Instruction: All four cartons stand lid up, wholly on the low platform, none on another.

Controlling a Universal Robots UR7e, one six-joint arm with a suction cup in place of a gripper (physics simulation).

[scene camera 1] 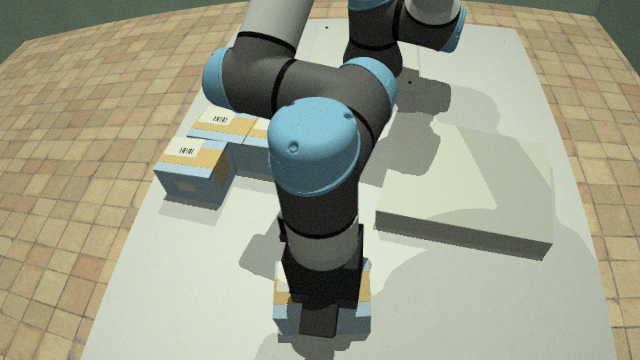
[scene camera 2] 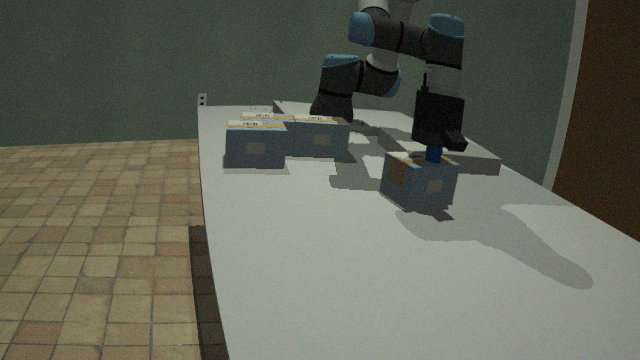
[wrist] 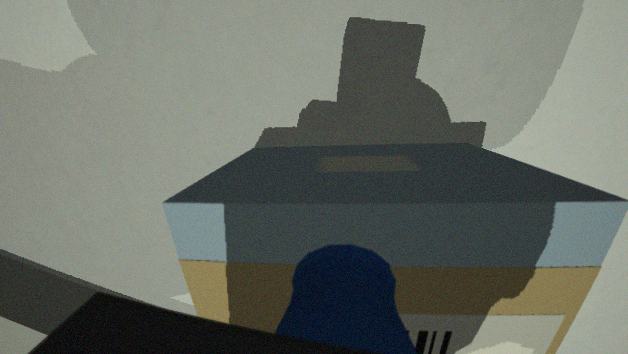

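Where they show: hand at its tool point: (scene camera 2: 431, 167) (wrist: 342, 258); arm's base at its link origin: (scene camera 2: 331, 116).
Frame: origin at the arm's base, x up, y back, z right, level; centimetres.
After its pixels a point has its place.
Note:
One blue-grey carton (scene camera 1: 286, 320) {x 5.1, y -67.5, z 7.9 cm} (scene camera 2: 418, 186) {x 2.1, y -67.4, z 7.6 cm} (wrist: 386, 228) {x 6.0, y -66.1, z 3.3 cm} with a tan band and a barcode label on its lid stands lid up on the table near the front, off the low platform (scene camera 1: 469, 178) {x 2.4, y -38.1, z -19.7 cm} (scene camera 2: 483, 161) {x 1.3, y -50.3, z -27.2 cm}. My blue suction cup (scene camera 2: 433, 154) (wrist: 344, 290) sits on the middle of this carton's lid; in scene camera 1 the wrist hides it. I cannot tell whether the carton is raised off the table. Three more cartons stand lid up in a cluster at the back left: one in front (scene camera 1: 194, 168) {x 6.0, y -41.5, z 30.7 cm} (scene camera 2: 257, 143) {x 2.9, y -42.8, z 33.3 cm} and two behind it (scene camera 1: 221, 123) (scene camera 2: 321, 136).
The white table (scene camera 1: 178, 277) {x -2.4, y -60.3, z 31.1 cm} (scene camera 2: 358, 268) {x -2.4, y -84.1, z 26.9 cm} stands on a tiled floor. The platform is a low pale slab on the table's right side, with nothing on it. The arm's elbow and wrist hang over the table's middle and hide part of the back cartons.

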